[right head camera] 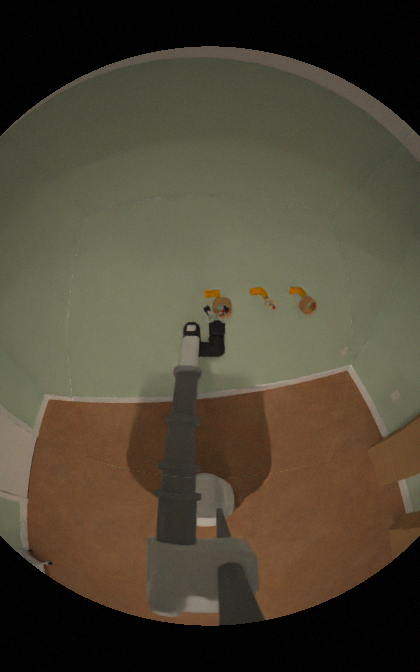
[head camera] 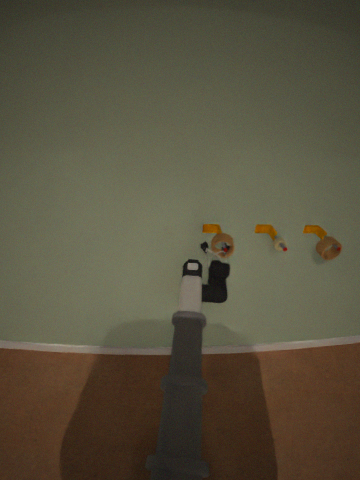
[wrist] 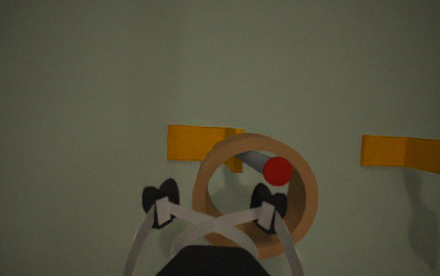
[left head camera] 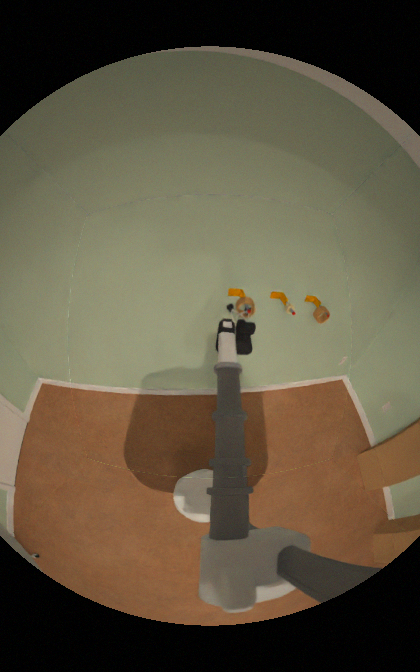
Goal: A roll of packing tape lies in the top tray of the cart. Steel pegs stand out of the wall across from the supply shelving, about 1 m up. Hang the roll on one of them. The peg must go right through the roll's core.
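Frame: origin at the robot's base, x back, y right, z up, level; centimetres.
Seen in the pictures: gripper, fingertip midpoint: (wrist: 215, 196).
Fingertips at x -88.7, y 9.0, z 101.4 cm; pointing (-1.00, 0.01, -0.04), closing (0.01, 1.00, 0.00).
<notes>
Pixels of each thing's top centre, then the offset from my fingertips to it. "pt": a spot on its surface instead.
- brown tape roll at its top centre: (wrist: 255, 133) (head camera: 223, 236) dx +2.9, dy +3.0, dz +6.2 cm
- red tip at a spot on its surface: (wrist: 277, 171) pt dx +10.6, dy +3.1, dz +4.5 cm
- second brown roll at its top centre: (head camera: 332, 239) dx -0.5, dy +52.2, dz +6.0 cm
The brown tape roll (head camera: 222, 236) (left head camera: 245, 300) (right head camera: 222, 300) (wrist: 307, 200) hangs around the left steel peg. The peg's grey shaft and red tip (wrist: 277, 171) show through the core, the tip at its upper right. My gripper (head camera: 215, 248) (left head camera: 239, 309) (right head camera: 216, 310) (wrist: 215, 196) is open. In the wrist view its left fingertip is outside the roll's left side and its right fingertip shows within the core opening, below the peg. The roll's left wall lies between the spread fingertips, and neither appears to touch it. Contact between peg and core is hard to tell.
The middle peg, with a red tip (head camera: 285, 249), carries a small pale piece. A second brown roll (head camera: 327, 252) (left head camera: 321, 314) (right head camera: 307, 305) hangs on the right peg. Orange brackets (wrist: 197, 142) back the pegs. Brown boxes (left head camera: 395, 455) (right head camera: 400, 452) stand at the right.
</notes>
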